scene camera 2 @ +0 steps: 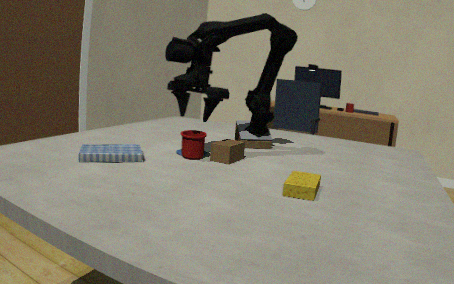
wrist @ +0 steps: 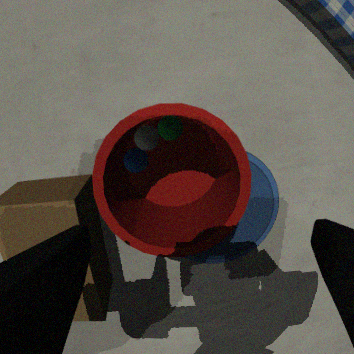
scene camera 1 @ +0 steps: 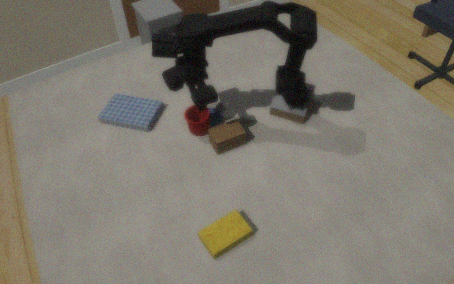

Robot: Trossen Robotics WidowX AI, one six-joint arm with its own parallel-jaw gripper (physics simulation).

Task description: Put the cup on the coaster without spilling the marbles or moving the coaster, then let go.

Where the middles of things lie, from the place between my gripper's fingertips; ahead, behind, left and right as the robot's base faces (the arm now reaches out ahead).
Scene:
Right now my hand is 30 mm past the round blue coaster (wrist: 260, 212), 30 mm to the left of it and 110 mm above it. The rest, counted from my hand: brown wooden block (scene camera 1: 230, 135) 70 mm behind, 80 mm to the left, 90 mm below.

